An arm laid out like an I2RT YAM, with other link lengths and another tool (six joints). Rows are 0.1 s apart.
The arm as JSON. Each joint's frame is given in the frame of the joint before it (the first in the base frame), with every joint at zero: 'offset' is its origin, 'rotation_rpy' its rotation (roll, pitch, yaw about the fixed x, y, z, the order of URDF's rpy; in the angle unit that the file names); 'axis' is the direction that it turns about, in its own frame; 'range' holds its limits. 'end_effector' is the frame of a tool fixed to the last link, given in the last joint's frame.
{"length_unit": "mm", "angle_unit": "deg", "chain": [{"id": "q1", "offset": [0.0, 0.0, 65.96], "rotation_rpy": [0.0, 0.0, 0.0], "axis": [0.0, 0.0, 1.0], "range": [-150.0, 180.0]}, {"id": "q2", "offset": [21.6, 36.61, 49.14], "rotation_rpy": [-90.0, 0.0, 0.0], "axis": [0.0, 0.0, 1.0], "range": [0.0, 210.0]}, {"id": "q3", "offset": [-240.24, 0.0, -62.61], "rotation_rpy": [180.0, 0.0, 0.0], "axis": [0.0, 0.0, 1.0], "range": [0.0, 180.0]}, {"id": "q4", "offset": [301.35, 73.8, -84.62], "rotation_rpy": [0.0, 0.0, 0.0], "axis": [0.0, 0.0, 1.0], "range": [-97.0, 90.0]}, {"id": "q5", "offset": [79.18, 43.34, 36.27], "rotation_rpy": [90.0, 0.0, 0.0], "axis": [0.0, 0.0, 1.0], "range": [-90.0, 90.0]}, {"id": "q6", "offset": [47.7, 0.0, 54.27], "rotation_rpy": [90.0, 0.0, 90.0], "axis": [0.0, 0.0, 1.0], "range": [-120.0, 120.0]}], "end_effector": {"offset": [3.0, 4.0, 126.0], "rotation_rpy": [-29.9, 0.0, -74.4]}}
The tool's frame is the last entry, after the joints.
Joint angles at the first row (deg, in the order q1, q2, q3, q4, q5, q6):
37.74 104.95 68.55 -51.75 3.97 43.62
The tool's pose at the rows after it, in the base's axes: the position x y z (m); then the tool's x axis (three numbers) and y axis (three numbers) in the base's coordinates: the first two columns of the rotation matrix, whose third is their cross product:
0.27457 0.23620 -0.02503 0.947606 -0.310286 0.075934 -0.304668 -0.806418 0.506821
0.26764 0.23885 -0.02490 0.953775 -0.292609 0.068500 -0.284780 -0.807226 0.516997
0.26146 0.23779 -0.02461 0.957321 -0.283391 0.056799 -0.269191 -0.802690 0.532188
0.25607 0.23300 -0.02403 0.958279 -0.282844 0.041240 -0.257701 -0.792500 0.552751
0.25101 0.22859 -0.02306 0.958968 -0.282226 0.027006 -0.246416 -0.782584 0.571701
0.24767 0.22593 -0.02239 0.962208 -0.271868 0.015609 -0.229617 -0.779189 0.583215
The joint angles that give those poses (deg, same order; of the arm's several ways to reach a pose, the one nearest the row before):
39.03 104.95 68.55 -51.79 4.01 41.52
40.05 104.95 68.56 -52.58 4.01 41.52
40.56 104.95 68.55 -53.78 3.99 41.52
40.53 104.95 68.55 -55.42 3.99 41.52
40.53 104.92 68.58 -56.99 4.01 41.52
40.53 104.92 68.60 -58.00 3.95 40.91

